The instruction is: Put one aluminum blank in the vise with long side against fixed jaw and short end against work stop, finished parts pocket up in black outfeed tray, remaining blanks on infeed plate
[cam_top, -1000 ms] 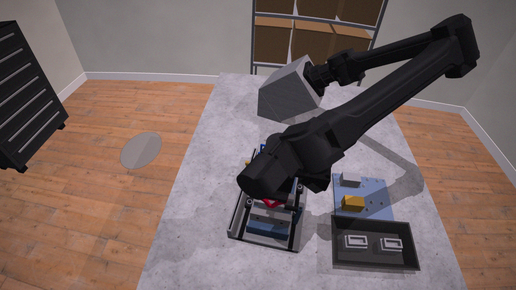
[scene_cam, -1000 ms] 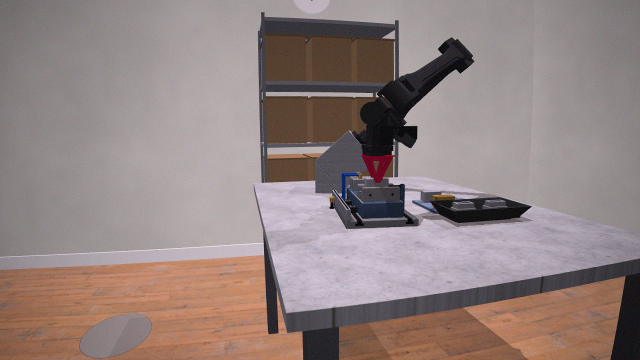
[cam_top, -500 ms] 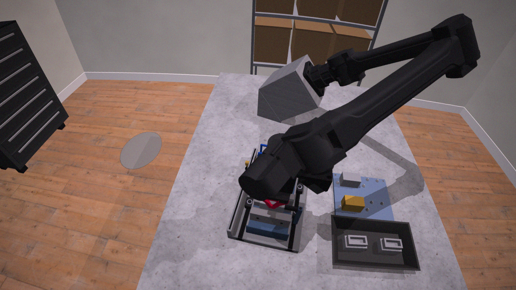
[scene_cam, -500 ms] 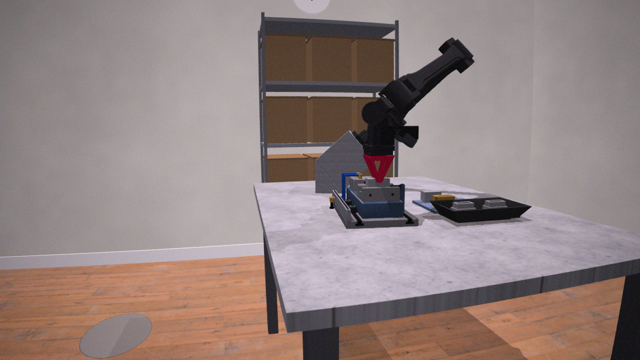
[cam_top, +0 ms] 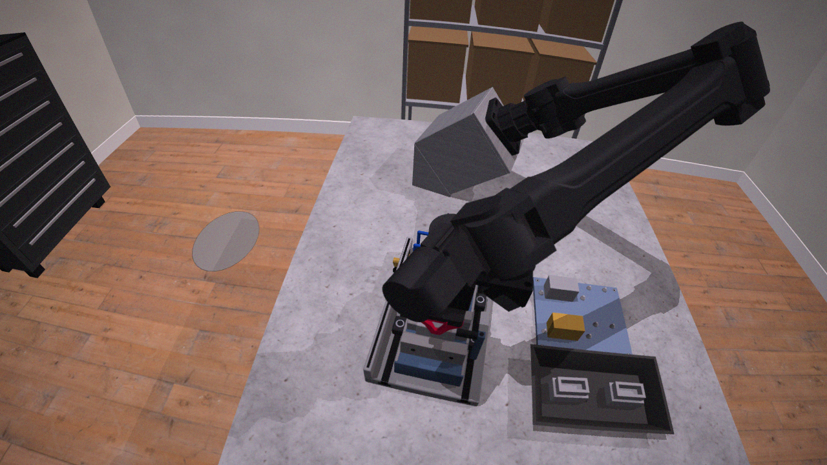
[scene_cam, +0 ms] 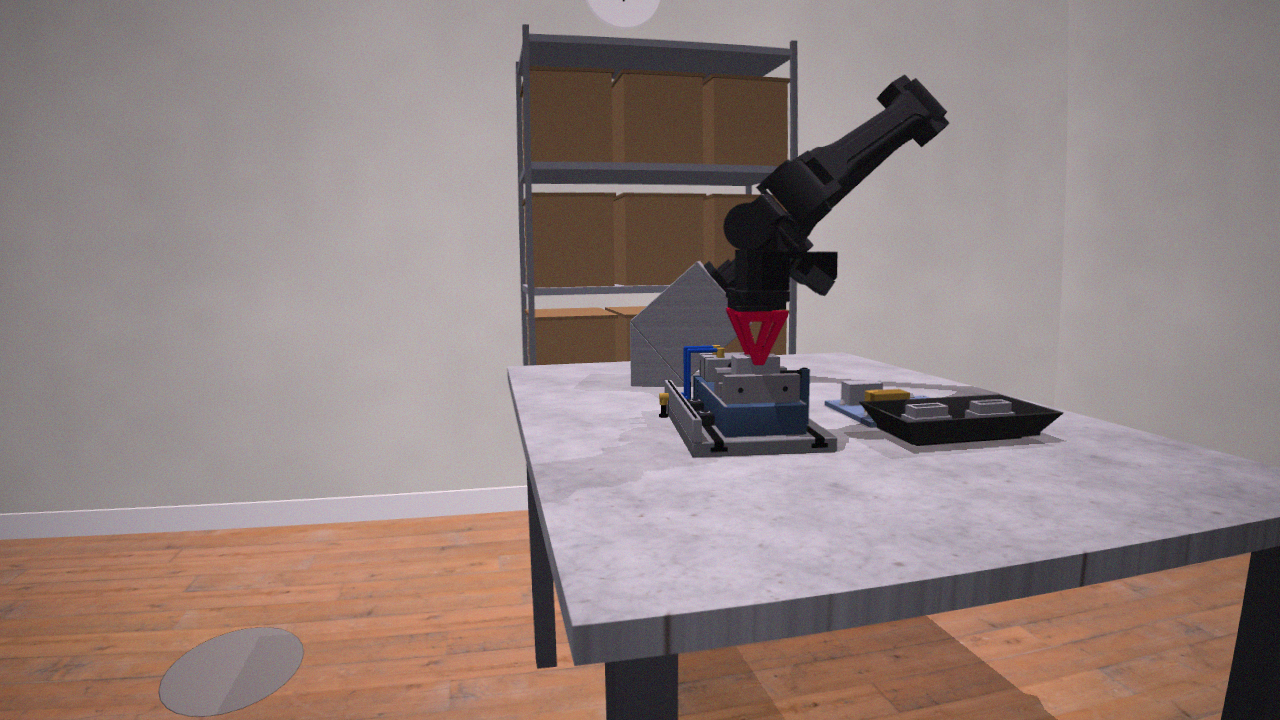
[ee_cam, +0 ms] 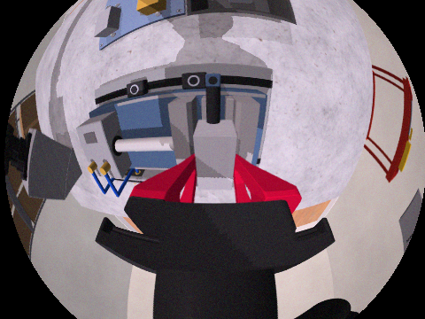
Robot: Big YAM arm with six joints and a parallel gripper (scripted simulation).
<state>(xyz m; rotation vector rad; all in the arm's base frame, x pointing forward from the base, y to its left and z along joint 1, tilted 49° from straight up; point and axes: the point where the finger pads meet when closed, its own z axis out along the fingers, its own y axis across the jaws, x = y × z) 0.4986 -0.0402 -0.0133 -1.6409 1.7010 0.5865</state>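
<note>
My gripper is now 50 mm to the right of the work stop rod and 30 mm above it. Round my hand: yellow brass blank (100 mm behind, 230 mm to the left, 90 mm below); blue infeed plate (150 mm behind, 270 mm to the left, 110 mm below).
</note>
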